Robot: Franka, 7 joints.
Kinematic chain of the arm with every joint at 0, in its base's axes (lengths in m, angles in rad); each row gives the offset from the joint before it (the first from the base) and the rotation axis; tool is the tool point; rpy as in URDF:
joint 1: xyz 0 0 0.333 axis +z
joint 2: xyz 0 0 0 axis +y
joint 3: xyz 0 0 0.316 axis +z
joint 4: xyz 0.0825 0 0 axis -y
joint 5: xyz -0.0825 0 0.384 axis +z
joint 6: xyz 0 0 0 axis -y
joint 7: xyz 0.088 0 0 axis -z
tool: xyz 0 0 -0.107 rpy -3.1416 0 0
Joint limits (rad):
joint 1: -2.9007..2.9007
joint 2: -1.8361..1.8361
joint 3: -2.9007..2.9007
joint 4: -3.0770..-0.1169
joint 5: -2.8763..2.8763
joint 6: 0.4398..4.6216
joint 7: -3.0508..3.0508
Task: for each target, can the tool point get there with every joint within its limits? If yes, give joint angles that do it. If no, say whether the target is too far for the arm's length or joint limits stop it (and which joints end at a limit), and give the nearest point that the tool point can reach.
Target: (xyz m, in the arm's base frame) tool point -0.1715 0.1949 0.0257
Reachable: yes | joints 0.8792 -1.4617 2.2834 -2.5293 -2.3049 3.0787 0.9900
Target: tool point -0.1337 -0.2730 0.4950
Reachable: yes | joints 1.9298 1.0918 2.1846 -2.6779 0.8392 1.7228 1.5045
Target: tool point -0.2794 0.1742 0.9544
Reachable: yes | joints -1.8234 0.6654 -2.3645 -1.4528 -1.3120 1.6143 1.4200
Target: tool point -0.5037 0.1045 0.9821
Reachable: yes | joints 1.9861 0.6550 1.8824 -0.9216 -1.5530 2.6161 1.9357
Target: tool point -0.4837 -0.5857 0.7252
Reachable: yes | joints 0.5647 -0.9847 -1.8624 -0.4693 -0.7763 2.4351 -1.1557
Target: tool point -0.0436 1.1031 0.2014
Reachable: no: too far | nearest point -0.0336 0.8512 0.2315 | short by 0.254 m
